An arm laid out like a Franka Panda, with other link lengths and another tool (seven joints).
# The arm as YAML. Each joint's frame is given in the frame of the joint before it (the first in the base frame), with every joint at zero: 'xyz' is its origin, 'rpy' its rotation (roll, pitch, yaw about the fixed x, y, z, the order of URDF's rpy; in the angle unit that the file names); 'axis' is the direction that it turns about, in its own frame. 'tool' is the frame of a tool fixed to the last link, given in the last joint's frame.
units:
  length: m
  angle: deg
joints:
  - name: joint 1
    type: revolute
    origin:
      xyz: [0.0, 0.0, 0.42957]
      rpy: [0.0, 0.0, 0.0]
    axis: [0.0, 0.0, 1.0]
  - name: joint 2
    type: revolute
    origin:
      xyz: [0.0, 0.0, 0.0]
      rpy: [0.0, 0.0, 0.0]
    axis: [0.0, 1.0, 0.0]
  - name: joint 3
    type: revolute
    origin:
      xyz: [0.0, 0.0, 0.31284]
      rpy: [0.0, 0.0, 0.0]
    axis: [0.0, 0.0, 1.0]
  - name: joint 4
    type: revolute
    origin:
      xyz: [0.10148, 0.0, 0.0]
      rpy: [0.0, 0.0, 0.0]
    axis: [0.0, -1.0, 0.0]
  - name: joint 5
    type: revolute
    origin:
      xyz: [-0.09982, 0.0, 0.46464]
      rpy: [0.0, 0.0, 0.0]
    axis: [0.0, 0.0, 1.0]
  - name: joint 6
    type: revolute
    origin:
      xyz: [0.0, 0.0, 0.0]
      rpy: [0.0, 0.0, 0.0]
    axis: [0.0, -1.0, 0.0]
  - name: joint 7
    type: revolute
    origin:
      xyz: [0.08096, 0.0, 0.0]
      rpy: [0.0, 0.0, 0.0]
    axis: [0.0, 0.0, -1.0]
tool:
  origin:
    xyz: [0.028, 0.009, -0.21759]
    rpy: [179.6, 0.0, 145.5]
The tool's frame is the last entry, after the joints.
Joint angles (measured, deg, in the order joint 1, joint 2, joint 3, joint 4, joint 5, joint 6, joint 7), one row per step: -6.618 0.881 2.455 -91.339 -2.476 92.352 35.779; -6.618 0.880 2.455 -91.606 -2.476 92.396 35.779; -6.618 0.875 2.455 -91.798 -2.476 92.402 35.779; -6.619 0.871 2.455 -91.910 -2.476 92.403 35.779; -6.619 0.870 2.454 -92.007 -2.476 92.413 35.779; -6.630 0.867 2.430 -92.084 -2.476 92.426 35.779; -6.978 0.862 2.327 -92.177 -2.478 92.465 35.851; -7.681 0.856 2.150 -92.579 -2.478 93.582 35.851; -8.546 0.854 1.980 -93.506 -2.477 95.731 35.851; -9.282 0.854 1.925 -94.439 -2.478 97.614 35.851; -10.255 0.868 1.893 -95.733 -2.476 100.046 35.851; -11.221 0.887 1.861 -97.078 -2.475 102.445 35.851
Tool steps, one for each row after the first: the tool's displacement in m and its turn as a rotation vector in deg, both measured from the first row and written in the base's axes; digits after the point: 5 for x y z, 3 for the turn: -0.00047 0.00004 -0.00260 0.016 0.221 0.002; -0.00092 0.00008 -0.00446 0.029 0.402 0.002; -0.00121 0.00009 -0.00554 0.037 0.509 0.002; -0.00141 0.00009 -0.00648 0.043 0.595 0.001; -0.00160 -0.00031 -0.00719 0.047 0.655 -0.033; -0.00227 -0.00568 -0.00800 0.049 0.701 -0.554; -0.00026 -0.01629 -0.00987 -0.006 -0.016 -1.387; 0.00380 -0.02900 -0.01508 -0.116 -1.233 -2.330; 0.00693 -0.03884 -0.02084 -0.214 -2.177 -3.040; 0.01034 -0.05140 -0.02931 -0.342 -3.292 -3.940; 0.01299 -0.06394 -0.03839 -0.478 -4.317 -4.835
